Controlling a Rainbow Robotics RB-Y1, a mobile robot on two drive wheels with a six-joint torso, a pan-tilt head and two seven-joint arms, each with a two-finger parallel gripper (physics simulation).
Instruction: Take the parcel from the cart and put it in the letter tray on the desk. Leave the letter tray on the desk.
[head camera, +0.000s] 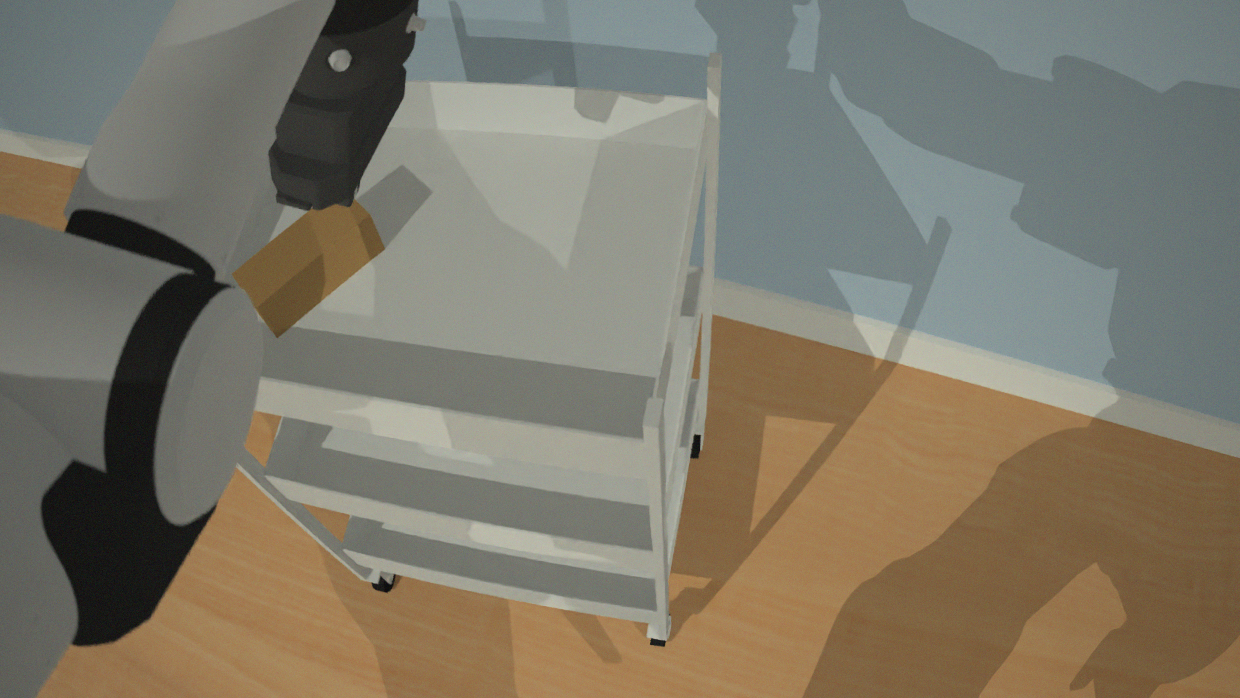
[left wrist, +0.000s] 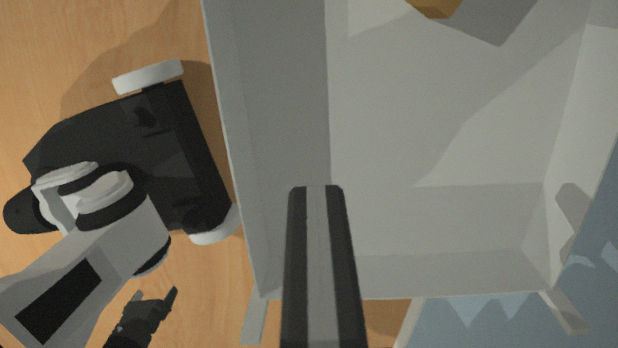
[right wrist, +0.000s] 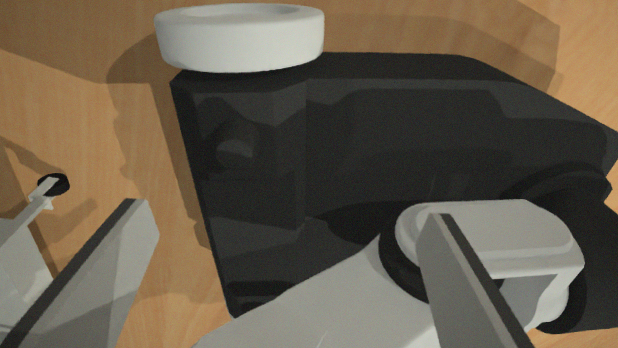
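Pixels of known places: left gripper, between the fingertips: (head camera: 341, 196) (left wrist: 316, 204); right gripper, between the fingertips: (left wrist: 157, 290) (right wrist: 288, 224); robot's base, origin of its link: (left wrist: 195, 144).
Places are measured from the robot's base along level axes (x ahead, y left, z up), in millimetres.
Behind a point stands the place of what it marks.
The parcel, an orange-brown box (head camera: 299, 281) {x 564, y 311, z 705 mm} (left wrist: 436, 7) {x 614, y 260, z 715 mm}, lies in the top tray of the white cart (head camera: 520, 433) {x 417, y 105, z 715 mm} (left wrist: 280, 100) {x 475, y 208, z 664 mm}, at the tray's left side in the head view; a small part of it shows at the top edge of the left wrist view. My left gripper (head camera: 321, 206) {x 518, y 211, z 868 mm} (left wrist: 316, 204) {x 518, y 211, z 868 mm} is shut with nothing between its fingers. In the head view it overlaps the parcel's upper edge; in the left wrist view the parcel lies apart from the fingertips. My right gripper (right wrist: 288, 224) {x -55, y -251, z 423 mm} is open and empty. The letter tray and the desk do not show.
The cart has lower shelves (head camera: 485, 511) {x 469, y 195, z 399 mm} and thin corner posts (head camera: 656, 511) {x 389, y 11, z 621 mm}. A blue wall (head camera: 997, 173) {x 847, y -427, z 491 mm} stands behind it. The robot's black wheeled base (left wrist: 150, 145) {x -30, y 84, z 191 mm} (right wrist: 350, 130) {x -131, y -161, z 169 mm} is beside the cart in the left wrist view, on the wooden floor (head camera: 867, 485) {x 633, y -309, z 1 mm}.
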